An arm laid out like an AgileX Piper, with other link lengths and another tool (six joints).
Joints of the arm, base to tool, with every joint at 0 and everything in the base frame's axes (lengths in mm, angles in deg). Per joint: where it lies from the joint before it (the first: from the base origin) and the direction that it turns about. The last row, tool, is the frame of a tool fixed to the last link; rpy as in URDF.
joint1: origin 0 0 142.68 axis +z
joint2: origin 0 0 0 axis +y
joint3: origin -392.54 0 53.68 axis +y
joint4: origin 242.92 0 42.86 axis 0.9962 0 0.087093
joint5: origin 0 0 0 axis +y
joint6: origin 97.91 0 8.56 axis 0.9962 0 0.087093
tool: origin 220.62 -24 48.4 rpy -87.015 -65.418 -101.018
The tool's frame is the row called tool.
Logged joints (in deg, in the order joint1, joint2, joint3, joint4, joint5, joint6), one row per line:
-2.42, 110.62, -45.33, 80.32, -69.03, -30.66
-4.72, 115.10, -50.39, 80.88, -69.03, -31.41
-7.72, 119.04, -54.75, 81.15, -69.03, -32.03
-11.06, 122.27, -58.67, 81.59, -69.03, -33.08
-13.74, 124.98, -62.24, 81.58, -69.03, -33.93
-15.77, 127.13, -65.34, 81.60, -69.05, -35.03
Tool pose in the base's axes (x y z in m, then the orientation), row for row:
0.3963, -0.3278, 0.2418, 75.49, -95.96, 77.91
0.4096, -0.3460, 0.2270, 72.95, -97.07, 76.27
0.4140, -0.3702, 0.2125, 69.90, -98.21, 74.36
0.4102, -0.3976, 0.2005, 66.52, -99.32, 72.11
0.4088, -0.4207, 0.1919, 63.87, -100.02, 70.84
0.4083, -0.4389, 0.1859, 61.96, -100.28, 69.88
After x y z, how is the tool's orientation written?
As a rotation vector, in degrees.
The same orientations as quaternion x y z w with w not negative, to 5 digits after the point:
0.49687, -0.63160, 0.51279, 0.30208
0.48300, -0.64270, 0.50499, 0.31405
0.46612, -0.65490, 0.49586, 0.32857
0.44719, -0.66769, 0.48477, 0.34527
0.43173, -0.67609, 0.47885, 0.35667
0.42074, -0.68095, 0.47452, 0.36622

